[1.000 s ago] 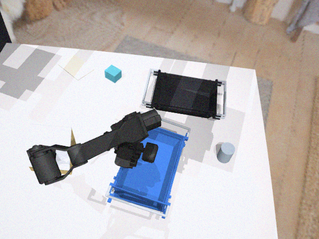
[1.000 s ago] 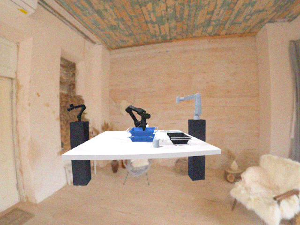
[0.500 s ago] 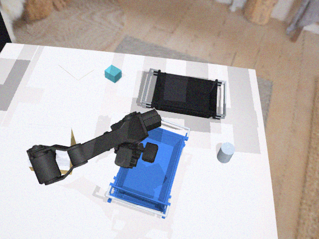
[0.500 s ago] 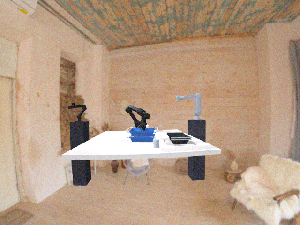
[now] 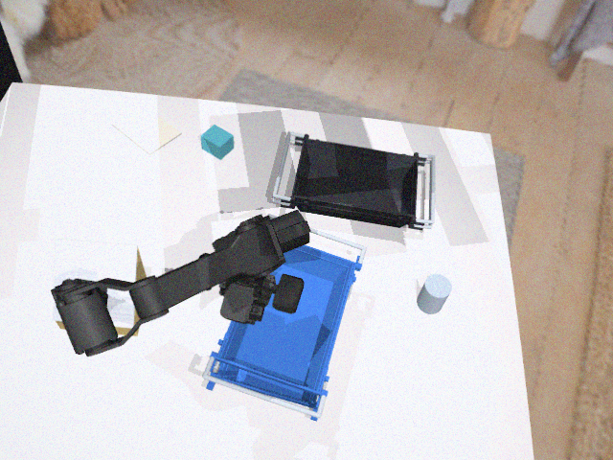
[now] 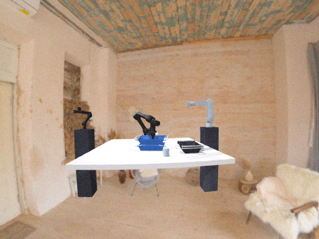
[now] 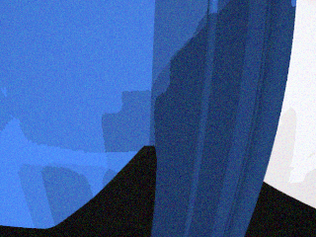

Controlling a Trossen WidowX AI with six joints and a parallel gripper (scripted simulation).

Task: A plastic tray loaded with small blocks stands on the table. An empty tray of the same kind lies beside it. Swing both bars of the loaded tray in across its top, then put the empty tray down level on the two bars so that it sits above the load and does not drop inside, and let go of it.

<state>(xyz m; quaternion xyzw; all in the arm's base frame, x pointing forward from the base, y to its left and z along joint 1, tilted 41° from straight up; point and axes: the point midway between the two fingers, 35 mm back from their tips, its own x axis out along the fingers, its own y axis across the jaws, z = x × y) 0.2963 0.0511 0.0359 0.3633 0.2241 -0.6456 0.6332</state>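
The blue tray lies 80 mm ahead of my gripper tip, 20 mm above it and 10 mm to the right of it. Round my gripper tip: grey cylinder: 360 mm ahead, 100 mm to the left, 60 mm below; then teal cube: 470 mm to the left, 140 mm behind, 70 mm below; then cream sheet: 500 mm to the left, 330 mm behind, 90 mm below.
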